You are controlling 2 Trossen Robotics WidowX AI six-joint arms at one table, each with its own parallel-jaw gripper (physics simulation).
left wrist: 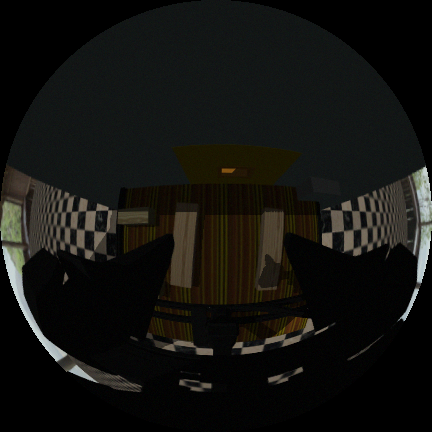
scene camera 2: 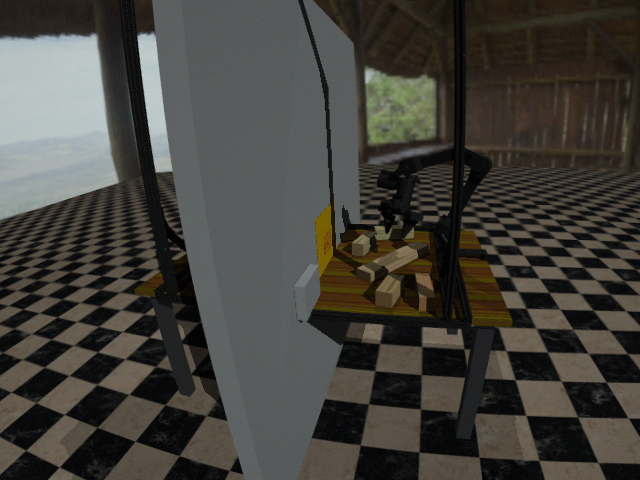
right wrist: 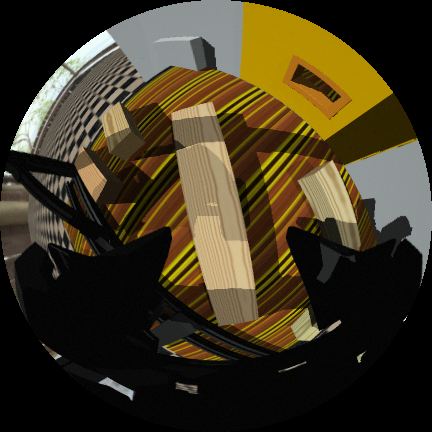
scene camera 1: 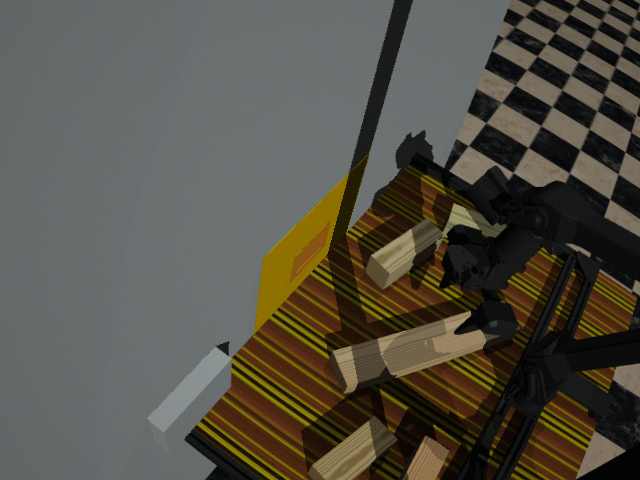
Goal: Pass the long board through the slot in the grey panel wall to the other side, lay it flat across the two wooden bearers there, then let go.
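Places are measured from the left arm's base along level axes (x ahead, y left, z up), in metres.
Pixels of known places: left gripper, fingertip midpoint: (left wrist: 230,239); right gripper, fingertip midpoint: (scene camera 2: 394,236) (right wrist: 230,232) (scene camera 1: 448,310); left arm's base at its link origin: (left wrist: 220,315); right arm's base at its link origin: (scene camera 1: 526,396).
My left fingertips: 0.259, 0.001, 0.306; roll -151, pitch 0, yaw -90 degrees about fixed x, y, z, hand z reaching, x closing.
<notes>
Ahead of a thing's pixels: the offset from my left fingertips to its top centre, as dx, dy, dz. "spot": to the spot under its first point.
The long board @[+0.467, -0.014, -0.293] (scene camera 1: 413,348) (scene camera 2: 392,260) (right wrist: 205,170) lies flat and slantwise on the striped table, on the right arm's side of the grey panel wall (scene camera 1: 155,155) (scene camera 2: 248,206) (right wrist: 200,20). The orange-rimmed slot @[spot: +0.214, -0.016, -0.262] (scene camera 1: 310,248) (scene camera 2: 326,241) (right wrist: 312,100) sits low in the wall's yellow patch. My right gripper (scene camera 1: 452,308) (scene camera 2: 396,234) (right wrist: 230,232) is open and empty above the board, which shows between its fingers in the right wrist view. My left gripper (left wrist: 230,239) is open and empty over the other side, where two parallel wooden bearers @[-0.024, +0.110, -0.287] (left wrist: 185,250) @[-0.039, -0.147, -0.287] (left wrist: 272,235) lie.
Near the board lie a block @[+0.338, +0.117, -0.275] (scene camera 1: 403,253) (right wrist: 330,200) towards the wall, a pale block @[+0.444, +0.267, -0.278] (scene camera 1: 467,219), and two blocks @[+0.466, -0.259, -0.278] (scene camera 2: 389,291) @[+0.566, -0.251, -0.281] (scene camera 2: 424,289) at the front. A grey block @[spot: +0.239, -0.341, -0.225] (scene camera 1: 191,387) (scene camera 2: 307,291) juts from the wall. Another pale block @[+0.061, +0.285, -0.278] (left wrist: 134,217) lies left of the bearers. Dark rails (scene camera 2: 458,155) stand at right.
</notes>
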